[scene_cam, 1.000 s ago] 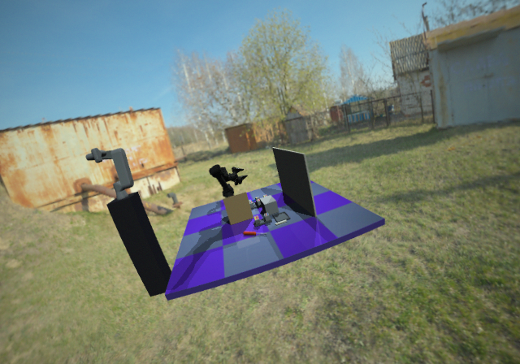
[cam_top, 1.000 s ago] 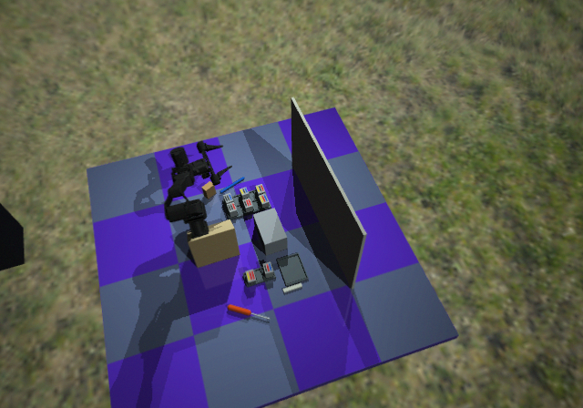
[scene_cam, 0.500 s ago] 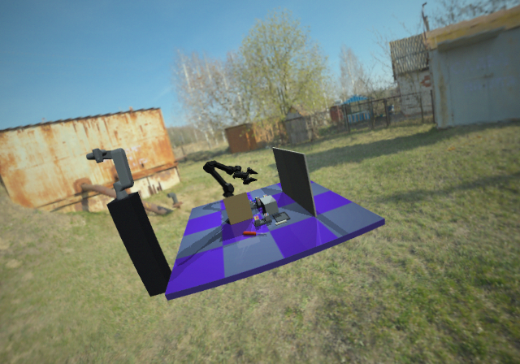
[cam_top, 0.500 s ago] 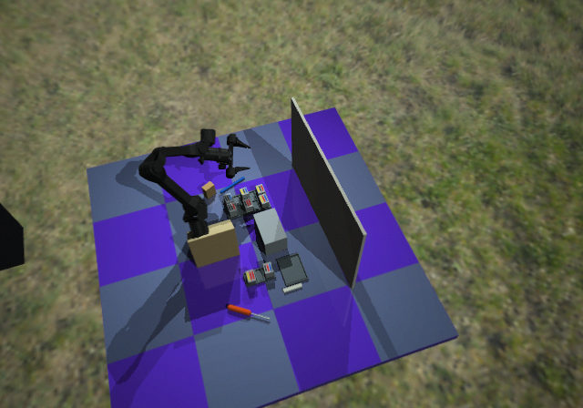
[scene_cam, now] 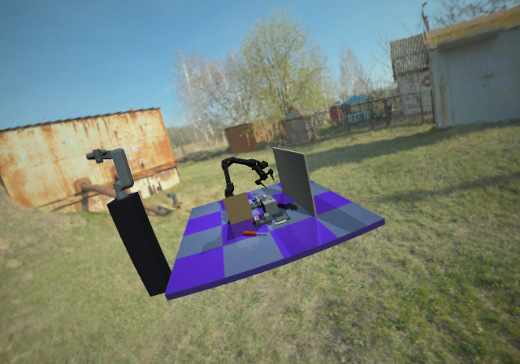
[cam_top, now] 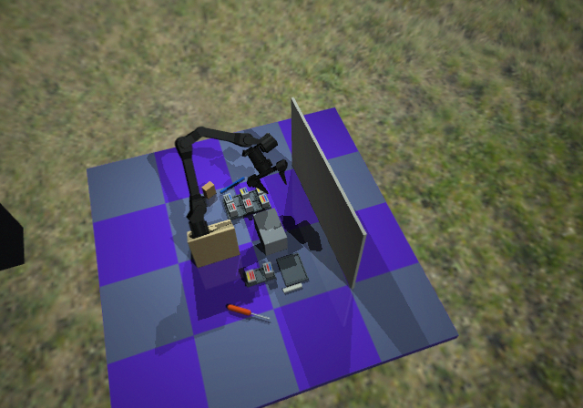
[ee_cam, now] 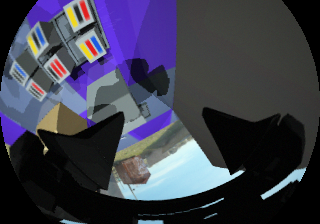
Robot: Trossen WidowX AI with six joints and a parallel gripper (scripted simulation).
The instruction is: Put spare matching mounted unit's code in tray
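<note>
Now: the spare 14 cm below my gripper tip, 12 cm to the left of it and 12 cm behind it. Round my gripper tip: tall dark panel (16 cm ahead, 11 cm to the right, 4 cm above); then grey box (13 cm below, 11 cm to the right, 8 cm behind); then flat grey tray (30 cm to the right, 18 cm below, 4 cm behind).
</note>
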